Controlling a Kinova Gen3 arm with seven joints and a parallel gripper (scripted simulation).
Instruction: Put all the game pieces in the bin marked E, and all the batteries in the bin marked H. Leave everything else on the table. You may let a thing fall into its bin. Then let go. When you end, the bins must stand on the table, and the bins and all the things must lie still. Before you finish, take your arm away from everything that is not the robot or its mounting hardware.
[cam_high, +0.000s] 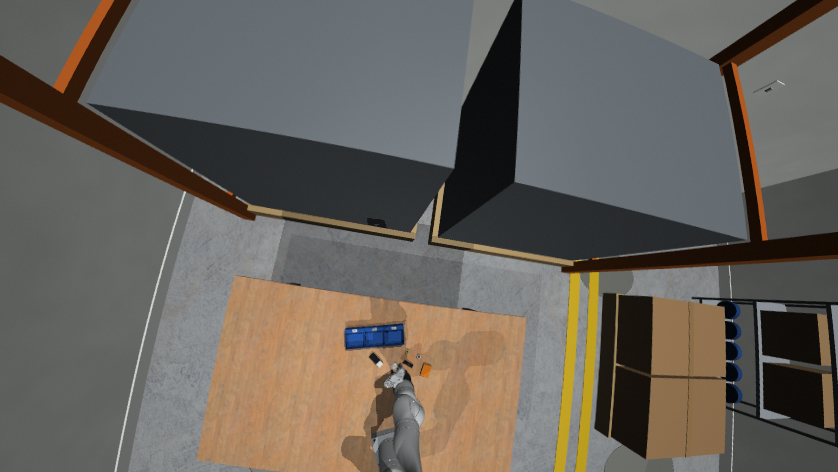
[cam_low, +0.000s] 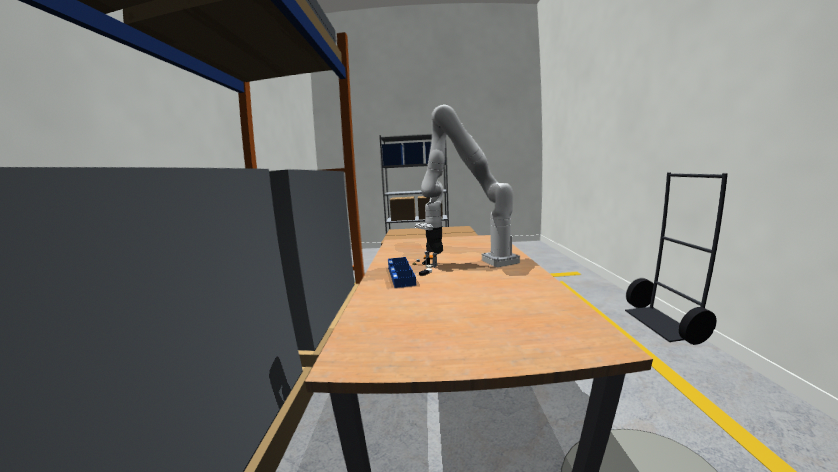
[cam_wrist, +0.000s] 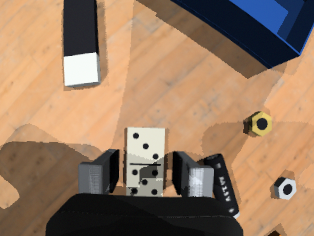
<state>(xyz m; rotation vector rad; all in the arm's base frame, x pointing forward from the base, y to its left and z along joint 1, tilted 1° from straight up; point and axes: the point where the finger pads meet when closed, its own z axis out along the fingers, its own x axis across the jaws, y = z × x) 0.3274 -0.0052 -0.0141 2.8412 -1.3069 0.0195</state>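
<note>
Right now my hand is 10 mm above the white domino. Also, from my hand: brass nut 80 mm ahead, 40 mm to the right, 20 mm below; then silver nut 60 mm ahead, 100 mm to the right, 20 mm below; then dark cylindrical battery 20 mm ahead, 50 mm to the right, 10 mm below.
</note>
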